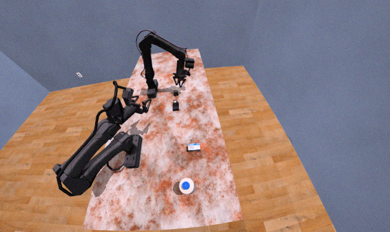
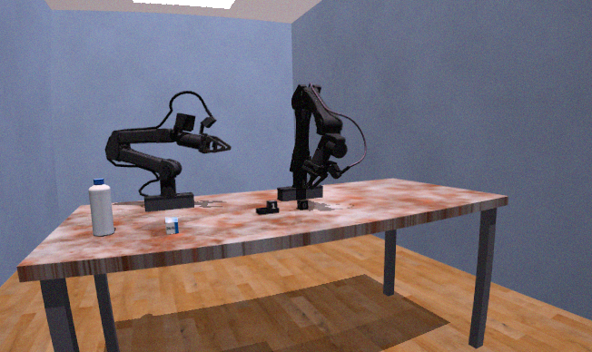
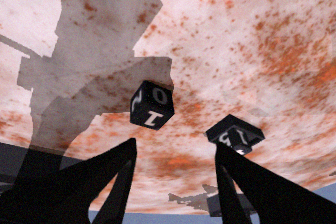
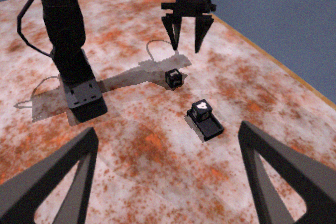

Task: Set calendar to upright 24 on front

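My left hand is 15 cm to the left of the black tray, 8 cm above it and 2 cm past it. The rest, counted from my left hand: white box: 49 cm to the right, 12 cm ahead, 7 cm below; then white bottle: 70 cm to the right, 10 cm ahead, 1 cm below.
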